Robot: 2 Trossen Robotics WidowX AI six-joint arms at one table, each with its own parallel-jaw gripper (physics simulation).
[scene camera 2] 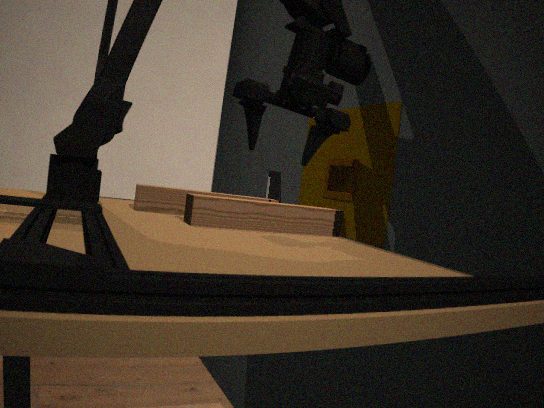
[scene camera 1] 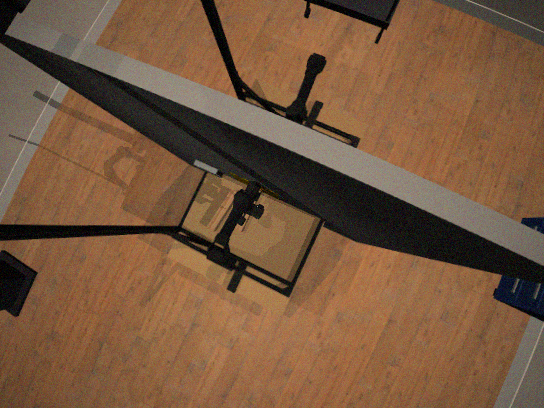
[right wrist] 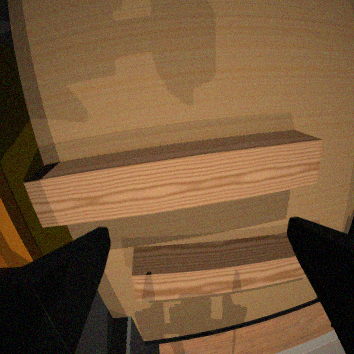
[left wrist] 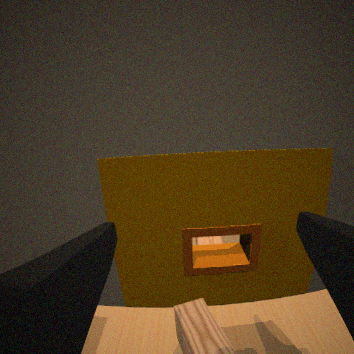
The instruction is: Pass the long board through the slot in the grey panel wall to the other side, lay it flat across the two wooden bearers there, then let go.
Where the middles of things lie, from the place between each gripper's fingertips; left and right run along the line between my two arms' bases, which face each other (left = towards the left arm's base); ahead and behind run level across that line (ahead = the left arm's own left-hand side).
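With the orange-framed slot [scene camera 2: 340,182] as my reference, my right hand is 20 mm above it, 10 mm past it and 150 mm to the right of it. For my left hand I find the slot 110 mm below it, 30 mm behind it and 160 mm to the right of it. By its middle, the slot is nearer to my right hand than to my left hand.
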